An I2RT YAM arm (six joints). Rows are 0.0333 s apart.
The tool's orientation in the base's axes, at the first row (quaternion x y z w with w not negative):
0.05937, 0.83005, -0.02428, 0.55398
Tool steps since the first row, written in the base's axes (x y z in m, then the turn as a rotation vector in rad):
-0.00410, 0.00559, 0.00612, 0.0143, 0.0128, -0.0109
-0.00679, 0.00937, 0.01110, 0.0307, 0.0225, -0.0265
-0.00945, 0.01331, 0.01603, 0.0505, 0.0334, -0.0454
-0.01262, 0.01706, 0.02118, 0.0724, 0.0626, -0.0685
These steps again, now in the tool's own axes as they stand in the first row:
-0.00369, 0.00519, -0.00671, 0.0056, 0.0142, 0.0159
-0.00699, 0.00872, -0.01149, 0.0144, 0.0255, 0.0360
-0.01025, 0.01242, -0.01625, 0.0251, 0.0383, 0.0602
-0.01353, 0.01588, -0.02153, 0.0402, 0.0694, 0.0861

